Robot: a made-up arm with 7 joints.
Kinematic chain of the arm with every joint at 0, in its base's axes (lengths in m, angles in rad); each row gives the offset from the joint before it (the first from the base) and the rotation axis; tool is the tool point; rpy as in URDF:
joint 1: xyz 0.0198 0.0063 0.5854 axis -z
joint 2: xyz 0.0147 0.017 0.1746 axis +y
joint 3: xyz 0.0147 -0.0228 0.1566 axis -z
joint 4: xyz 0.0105 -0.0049 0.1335 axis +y
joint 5: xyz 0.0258 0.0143 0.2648 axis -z
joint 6: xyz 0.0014 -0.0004 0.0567 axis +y
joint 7: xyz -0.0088 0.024 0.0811 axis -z
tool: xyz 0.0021 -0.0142 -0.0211 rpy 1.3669 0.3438 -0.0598
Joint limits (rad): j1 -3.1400..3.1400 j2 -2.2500..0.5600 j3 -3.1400..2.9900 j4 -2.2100..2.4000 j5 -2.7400..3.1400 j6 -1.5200..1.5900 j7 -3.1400..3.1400
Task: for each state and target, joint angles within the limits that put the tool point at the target. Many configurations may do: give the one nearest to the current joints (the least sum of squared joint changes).
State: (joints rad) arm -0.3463 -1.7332 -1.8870 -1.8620 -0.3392 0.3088 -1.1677
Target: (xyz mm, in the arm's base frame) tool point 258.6 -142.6 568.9
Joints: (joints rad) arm -0.9724 -2.1571 -1.1282 -2.1765 -0.3946 0.3017 -1.2024
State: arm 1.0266 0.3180 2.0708 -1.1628 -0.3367 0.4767 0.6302
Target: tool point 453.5 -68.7 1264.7
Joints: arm 0.4146 0.5325 2.0429 -0.4912 -0.2940 0.4695 0.6838
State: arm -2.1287 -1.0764 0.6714 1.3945 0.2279 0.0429 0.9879
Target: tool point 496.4 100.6 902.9
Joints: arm -2.4340 -1.5344 1.3350 1.4490 0.2147 0.0827 0.9668
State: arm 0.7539 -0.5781 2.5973 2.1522 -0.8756 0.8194 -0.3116
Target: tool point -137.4 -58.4 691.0
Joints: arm 0.6150 -0.5087 2.6200 2.4000 -0.5559 1.2510 -0.3668
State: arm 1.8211 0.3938 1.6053 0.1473 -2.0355 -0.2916 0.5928
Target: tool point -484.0 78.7 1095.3
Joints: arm 2.6325 0.5600 1.0990 0.9384 -2.1012 -0.1554 0.5666
